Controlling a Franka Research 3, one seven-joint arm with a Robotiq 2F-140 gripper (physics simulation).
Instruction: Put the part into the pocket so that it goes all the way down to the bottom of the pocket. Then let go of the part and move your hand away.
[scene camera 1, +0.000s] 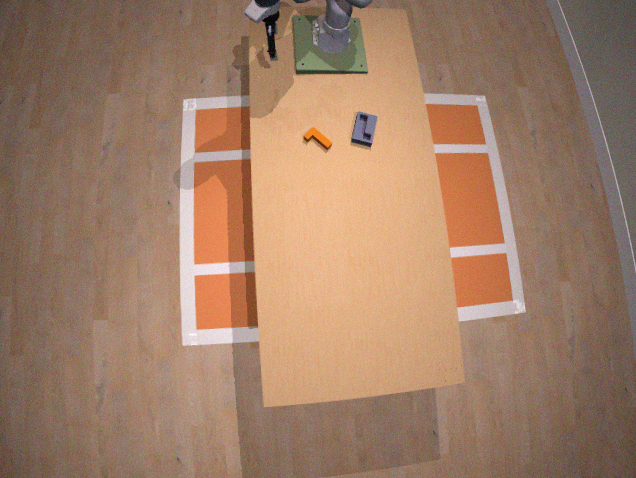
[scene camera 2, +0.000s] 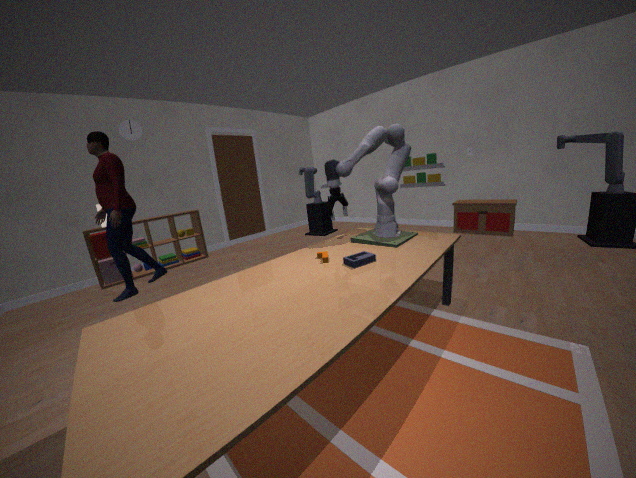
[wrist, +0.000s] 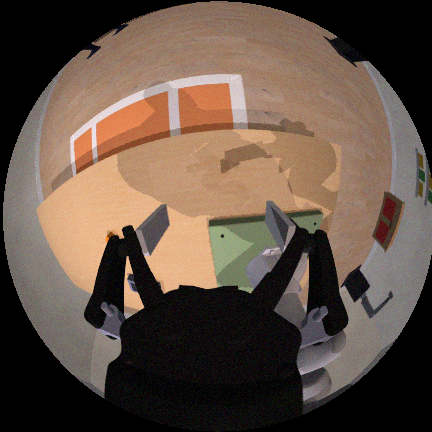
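The part is an orange L-shaped piece (scene camera 1: 321, 140) (scene camera 2: 324, 256) (wrist: 110, 237) lying flat on the table, to the left of the pocket block in scene camera 1 and apart from it. The pocket is an L-shaped recess in a blue-grey block (scene camera 1: 357, 129) (scene camera 2: 359, 260) (wrist: 132, 283), which sits on the table and shows its empty recess upward. In the wrist view, the left finger partly hides both. My gripper (scene camera 1: 273, 55) (scene camera 2: 338, 211) (wrist: 215, 212) is open and empty. It hangs above the table's far left corner area, beside the base plate, well away from the part and the block.
The arm's green base plate (scene camera 1: 303, 60) (scene camera 2: 362, 238) (wrist: 220, 255) is at the far end of the wooden table (scene camera 1: 354, 231) (scene camera 2: 231, 318). Its left table edge is near my gripper. A person (scene camera 2: 110, 185) stands beyond the table, near a low shelf unit.
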